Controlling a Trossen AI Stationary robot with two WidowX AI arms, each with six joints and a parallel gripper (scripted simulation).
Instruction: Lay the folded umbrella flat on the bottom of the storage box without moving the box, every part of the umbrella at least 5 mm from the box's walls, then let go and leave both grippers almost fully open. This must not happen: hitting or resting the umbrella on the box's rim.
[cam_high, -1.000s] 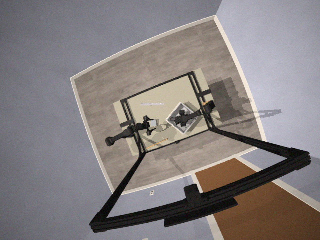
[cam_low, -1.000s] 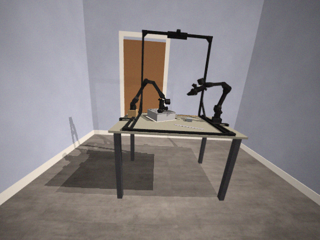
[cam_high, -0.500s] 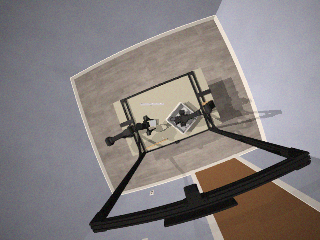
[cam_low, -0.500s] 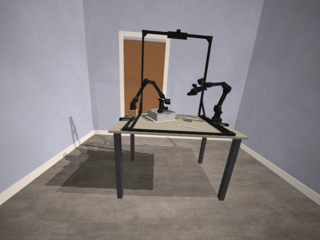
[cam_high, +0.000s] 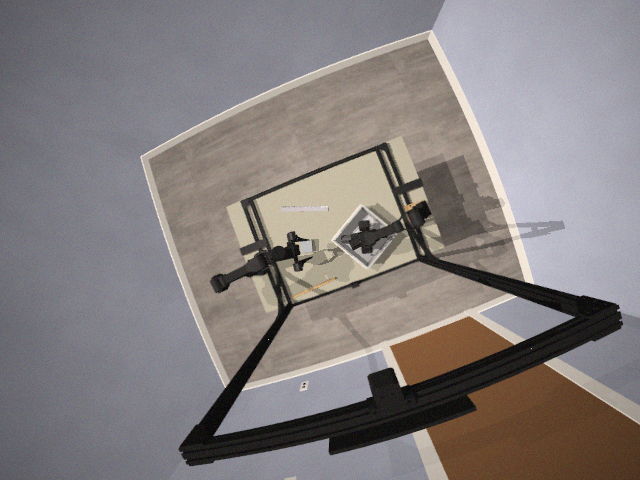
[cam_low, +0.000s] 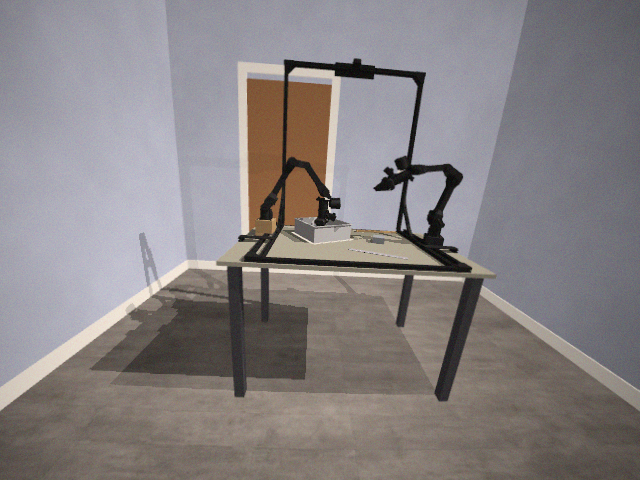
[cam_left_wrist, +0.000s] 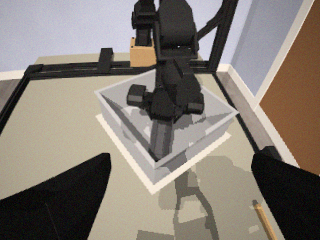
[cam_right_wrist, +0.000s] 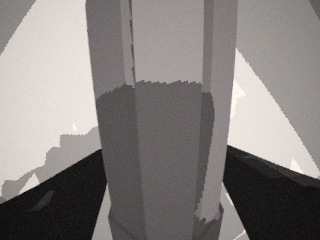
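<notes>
My right hand is 10 mm above the storage box. The rest, counted from my right hand: white ruler (290 mm to the left, 290 mm ahead, 50 mm below); folded umbrella (20 mm below); grey cube (350 mm to the left, 60 mm ahead, 40 mm below).
</notes>
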